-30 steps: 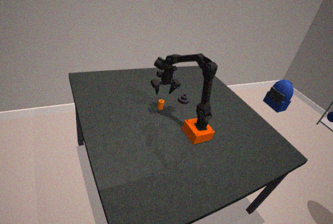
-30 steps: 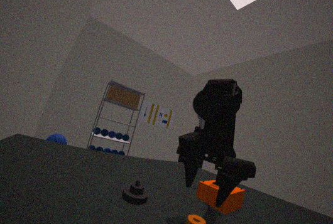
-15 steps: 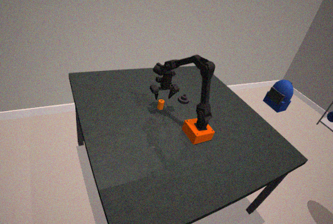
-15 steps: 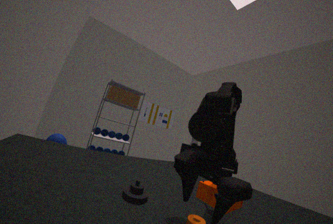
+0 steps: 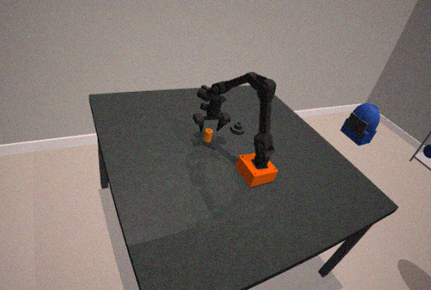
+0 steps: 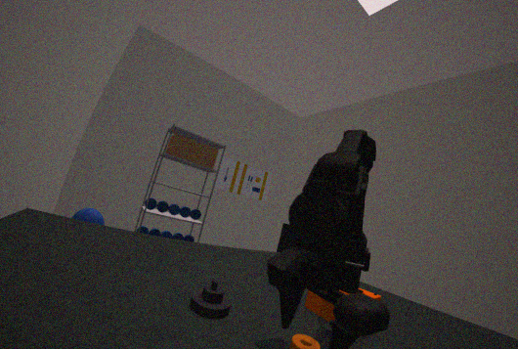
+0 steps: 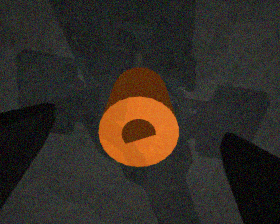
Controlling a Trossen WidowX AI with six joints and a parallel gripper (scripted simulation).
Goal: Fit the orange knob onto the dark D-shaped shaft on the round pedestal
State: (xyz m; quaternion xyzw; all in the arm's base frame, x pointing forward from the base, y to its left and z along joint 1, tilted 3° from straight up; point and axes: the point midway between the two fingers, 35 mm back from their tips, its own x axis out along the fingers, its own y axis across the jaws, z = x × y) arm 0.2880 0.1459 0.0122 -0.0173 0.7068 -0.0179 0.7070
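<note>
Now: the orange knob 2 cm below my gripper tip. From my gripper tip the other things lie so: round pedestal: 6 cm ahead, 21 cm to the right, 2 cm below.
</note>
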